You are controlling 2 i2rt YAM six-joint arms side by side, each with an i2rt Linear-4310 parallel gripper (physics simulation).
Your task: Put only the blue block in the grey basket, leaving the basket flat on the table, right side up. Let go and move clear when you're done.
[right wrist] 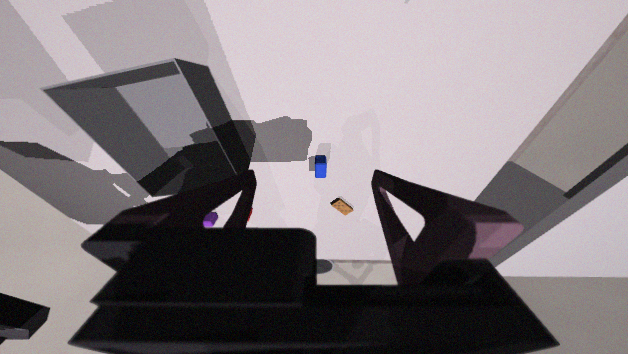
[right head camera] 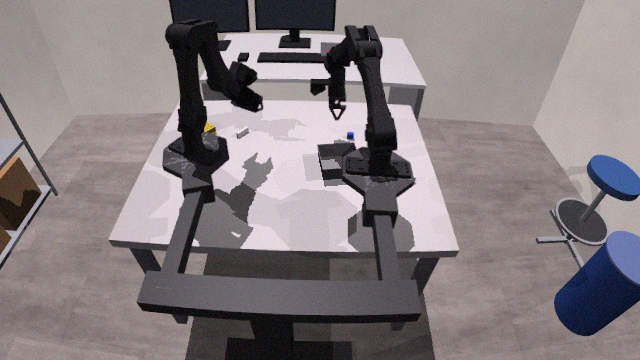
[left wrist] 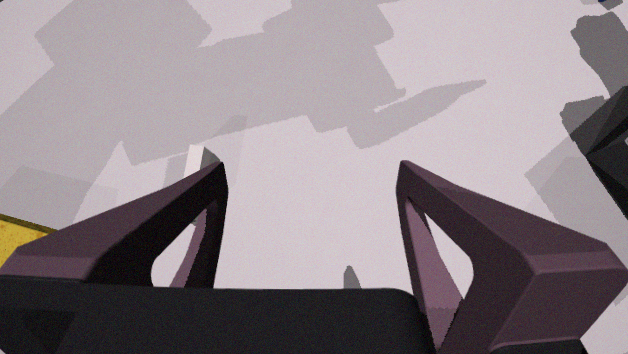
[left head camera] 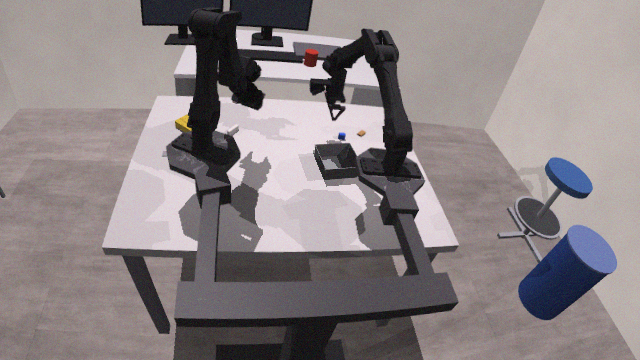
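Seen in the pictures: left gripper, fingertip midpoint: (right head camera: 255, 106) (left wrist: 311, 175) (left head camera: 254, 104); right gripper, fingertip midpoint: (right wrist: 313, 176) (right head camera: 336, 113) (left head camera: 331, 114); left arm's base, origin of the base link: (right head camera: 195, 151) (left head camera: 202, 149); right arm's base, origin of the base link: (right head camera: 378, 168) (left head camera: 390, 169).
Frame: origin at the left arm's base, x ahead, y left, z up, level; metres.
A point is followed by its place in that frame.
The small blue block (left head camera: 342, 135) @[y -0.316, x 0.574, z -0.184 m] (right head camera: 350, 135) @[y -0.317, x 0.573, z -0.186 m] (right wrist: 320, 167) @[y -0.306, x 0.577, z -0.180 m] lies on the table just behind the grey basket (left head camera: 341, 172) @[y -0.387, x 0.321, z -0.170 m] (right head camera: 330, 174) @[y -0.357, x 0.300, z -0.178 m] (right wrist: 218, 112) @[y -0.292, x 0.428, z -0.178 m], outside it. The basket stands flat and right side up beside the right arm's base, with no block visible inside; part of its interior is in shadow. My right gripper (left head camera: 336, 117) @[y -0.257, x 0.543, z -0.080 m] (right head camera: 337, 117) @[y -0.257, x 0.543, z -0.080 m] (right wrist: 313, 176) @[y -0.257, x 0.543, z -0.080 m] is open and empty, pointing down above the table. In the right wrist view the block shows between and slightly above its fingertips, well below them. My left gripper (left head camera: 257, 102) @[y 0.009, x 0.356, z -0.025 m] (right head camera: 259, 106) @[y 0.009, x 0.356, z -0.025 m] (left wrist: 311, 175) @[y 0.009, x 0.356, z -0.025 m] is part open and empty, above the table's left side.
An orange block (left head camera: 361, 133) @[y -0.385, x 0.662, z -0.199 m] (right wrist: 342, 205) @[y -0.377, x 0.666, z -0.199 m] lies close to the blue one. A purple object (right wrist: 210, 219) @[y -0.535, x 0.439, z -0.187 m] shows through the right gripper's finger. A white block (left head camera: 233, 130) @[y 0.104, x 0.367, z -0.193 m] (right head camera: 242, 132) @[y 0.104, x 0.365, z -0.192 m] (left wrist: 194, 160) @[y 0.106, x 0.390, z -0.184 m] and a yellow block (left head camera: 183, 124) @[y 0.299, x 0.277, z -0.177 m] (right head camera: 209, 128) @[y 0.241, x 0.302, z -0.176 m] (left wrist: 20, 237) @[y 0.260, x 0.323, z -0.177 m] lie near the left arm's base.
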